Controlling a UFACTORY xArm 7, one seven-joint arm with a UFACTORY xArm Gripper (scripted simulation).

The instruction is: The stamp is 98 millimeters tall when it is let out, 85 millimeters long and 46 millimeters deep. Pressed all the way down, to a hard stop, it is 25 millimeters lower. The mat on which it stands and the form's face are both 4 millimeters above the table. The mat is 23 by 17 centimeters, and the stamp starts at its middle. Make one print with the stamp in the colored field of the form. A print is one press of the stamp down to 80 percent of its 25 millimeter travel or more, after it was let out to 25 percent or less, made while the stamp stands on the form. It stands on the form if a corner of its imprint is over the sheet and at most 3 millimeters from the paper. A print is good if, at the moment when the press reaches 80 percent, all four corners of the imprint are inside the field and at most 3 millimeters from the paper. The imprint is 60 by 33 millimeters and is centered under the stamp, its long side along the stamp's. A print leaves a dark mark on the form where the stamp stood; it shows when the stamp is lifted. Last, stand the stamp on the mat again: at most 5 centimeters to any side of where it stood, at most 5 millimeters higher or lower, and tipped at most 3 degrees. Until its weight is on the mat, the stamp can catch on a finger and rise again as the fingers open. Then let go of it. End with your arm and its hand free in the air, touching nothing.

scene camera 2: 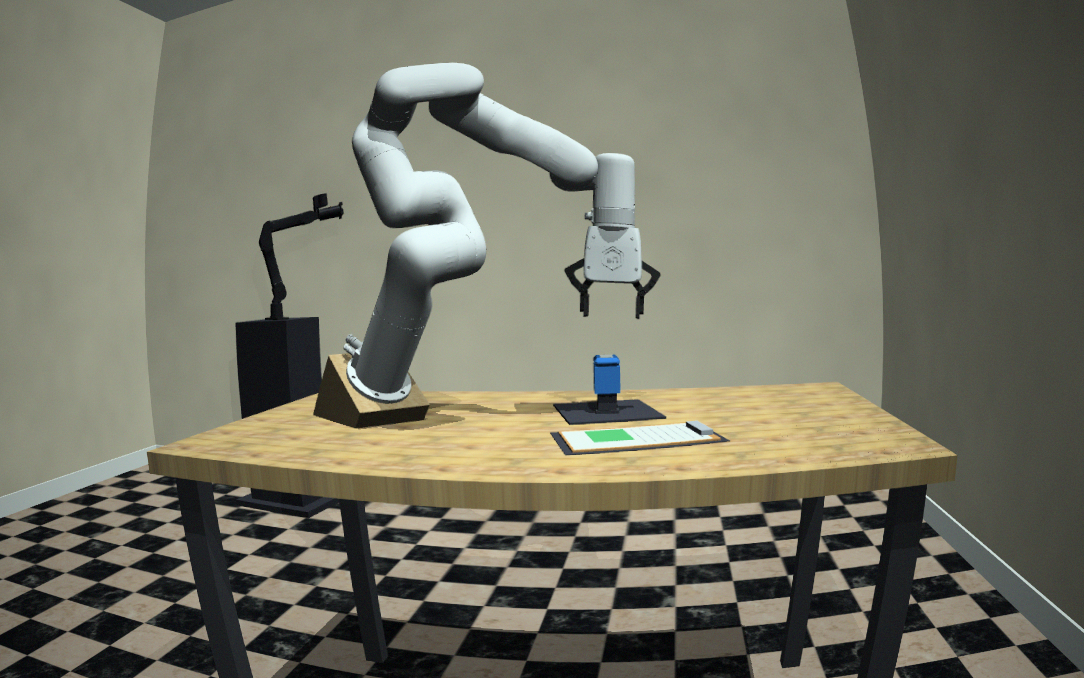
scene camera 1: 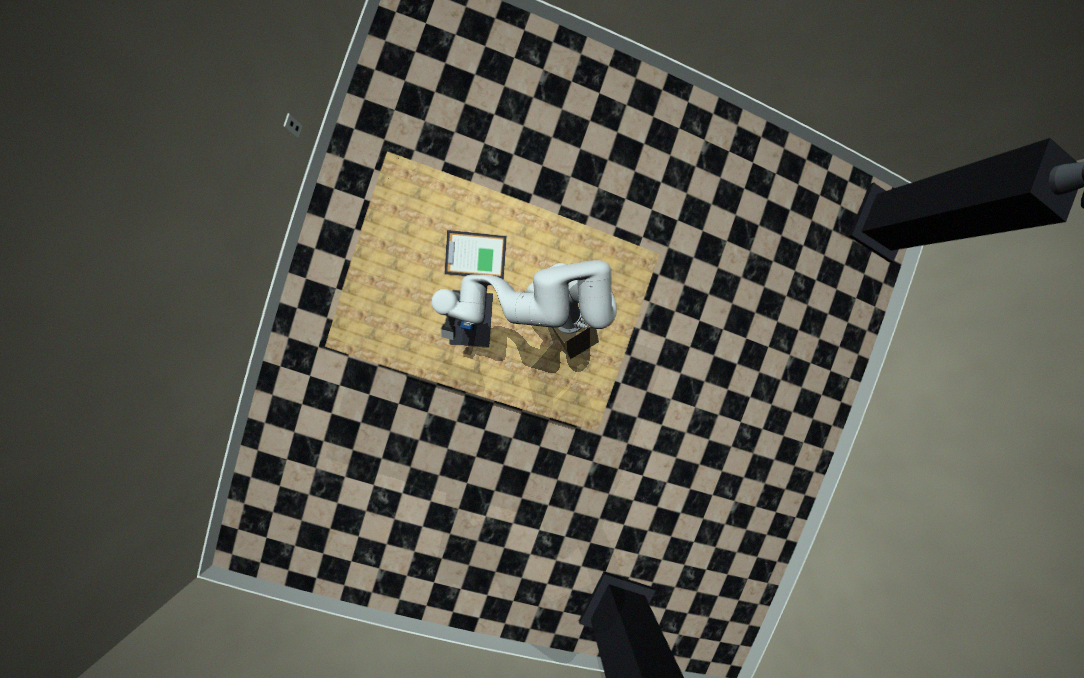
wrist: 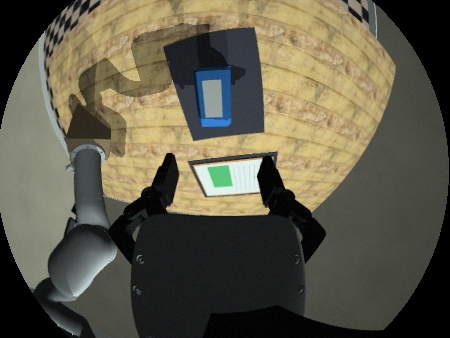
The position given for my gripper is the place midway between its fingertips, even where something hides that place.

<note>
In view: my gripper (scene camera 2: 611,317), a stamp (scene camera 2: 606,368) and a form (scene camera 2: 579,442).
The stamp also shows in the wrist view (wrist: 212,85). My gripper also shows in the wrist view (wrist: 218,164). The form also shows in scene camera 1 (scene camera 1: 467,253) and in the wrist view (wrist: 234,175).
</note>
